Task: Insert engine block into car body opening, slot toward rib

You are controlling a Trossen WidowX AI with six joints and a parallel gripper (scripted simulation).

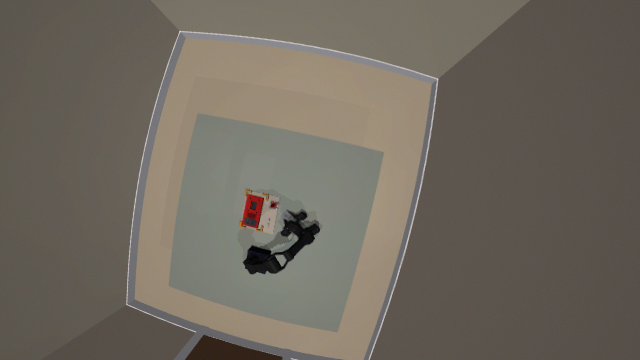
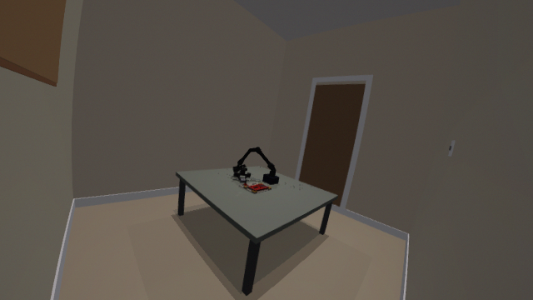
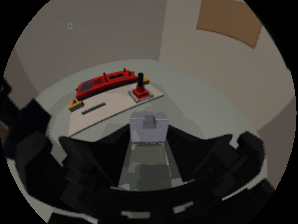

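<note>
Right now my gripper tip is 10 mm below the grey engine block.
</note>
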